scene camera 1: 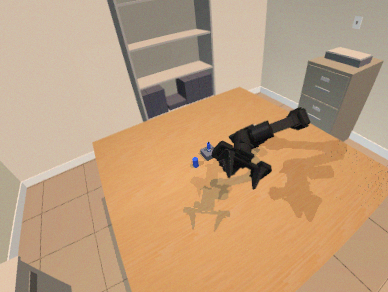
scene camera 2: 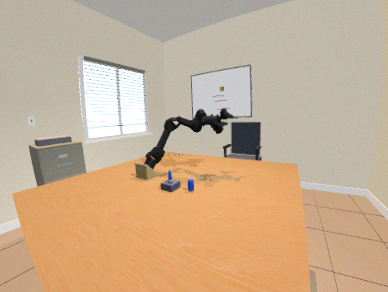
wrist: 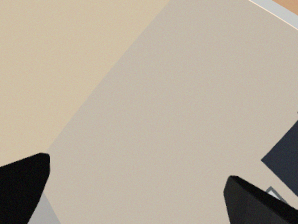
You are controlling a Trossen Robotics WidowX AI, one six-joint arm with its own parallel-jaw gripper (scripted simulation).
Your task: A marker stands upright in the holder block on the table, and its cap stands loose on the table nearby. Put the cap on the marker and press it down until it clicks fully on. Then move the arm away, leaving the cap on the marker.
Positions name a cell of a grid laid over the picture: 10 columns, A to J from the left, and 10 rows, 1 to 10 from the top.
Labels:
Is my gripper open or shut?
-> Open.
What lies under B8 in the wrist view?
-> My gripper.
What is my gripper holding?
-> Nothing.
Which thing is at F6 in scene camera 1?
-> My gripper.

